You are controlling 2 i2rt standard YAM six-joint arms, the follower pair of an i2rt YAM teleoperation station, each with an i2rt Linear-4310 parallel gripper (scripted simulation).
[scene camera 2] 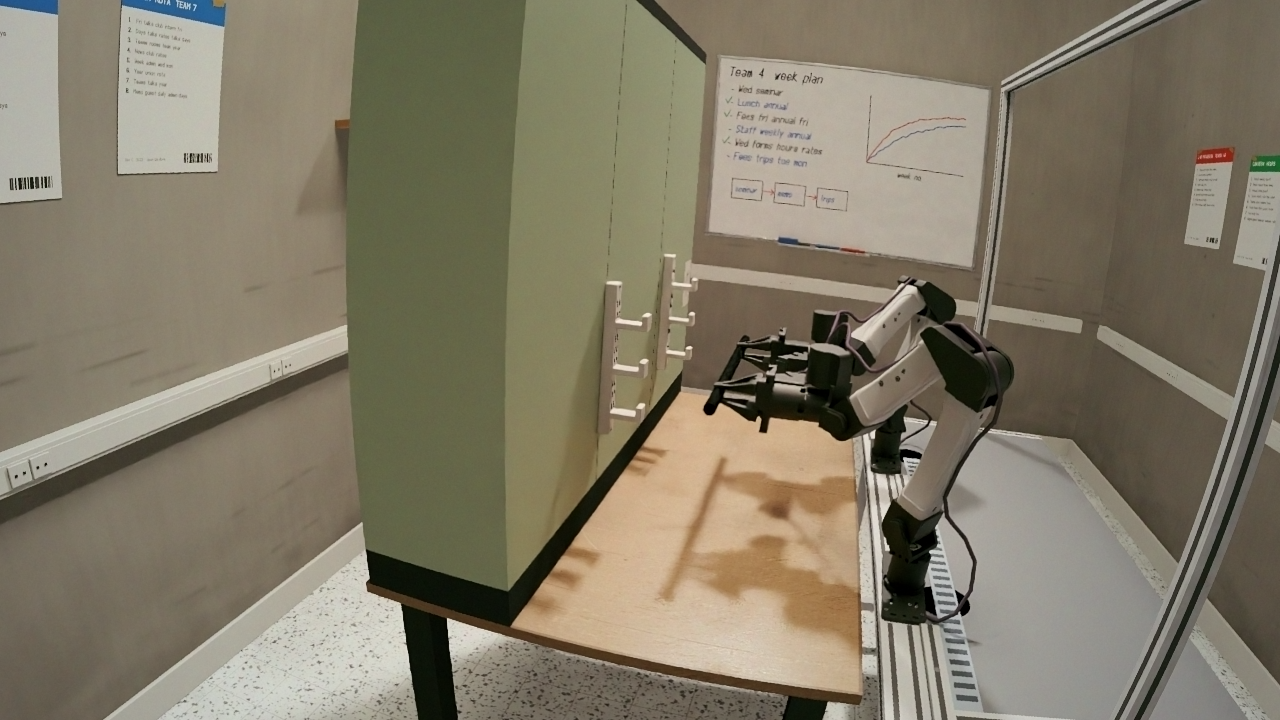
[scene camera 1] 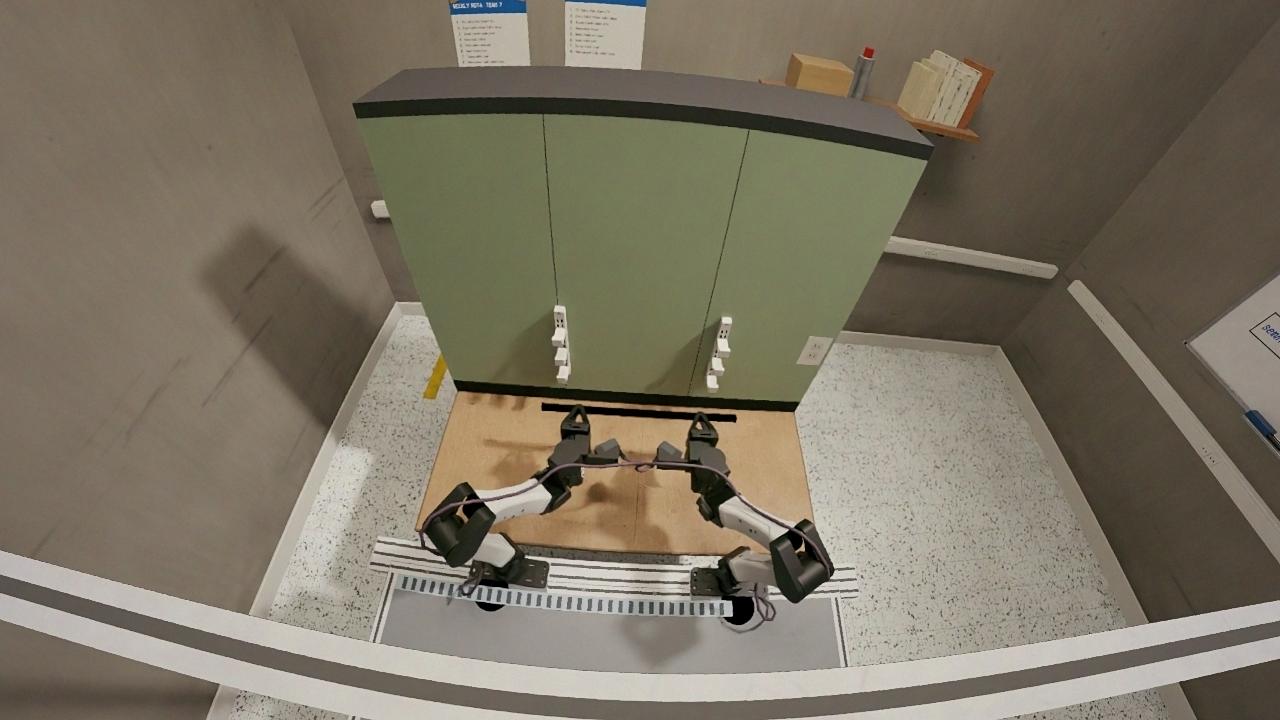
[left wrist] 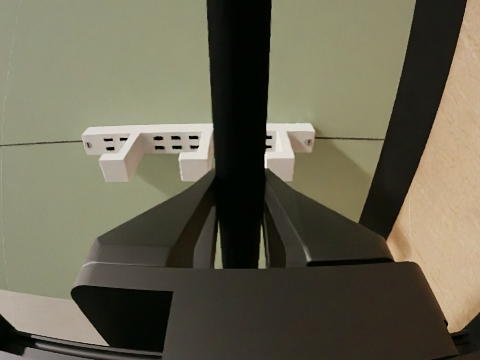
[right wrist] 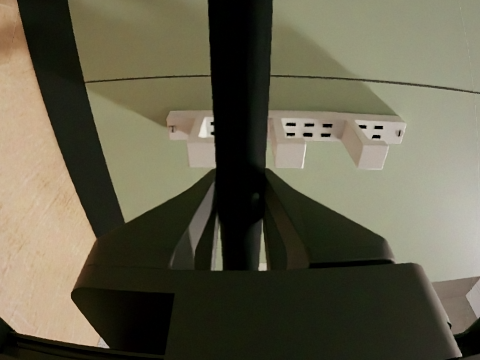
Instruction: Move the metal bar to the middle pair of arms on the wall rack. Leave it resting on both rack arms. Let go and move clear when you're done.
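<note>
My left gripper [scene camera 2: 713,391] [left wrist: 240,180]. My right gripper [scene camera 2: 736,349] [right wrist: 240,180]. Black metal bar [scene camera 1: 594,410] [scene camera 2: 727,374] [left wrist: 239,46] [right wrist: 240,46]. A white rack upright [left wrist: 165,138]. A white rack upright [scene camera 2: 663,353]. Black base strip [left wrist: 432,42].
</note>
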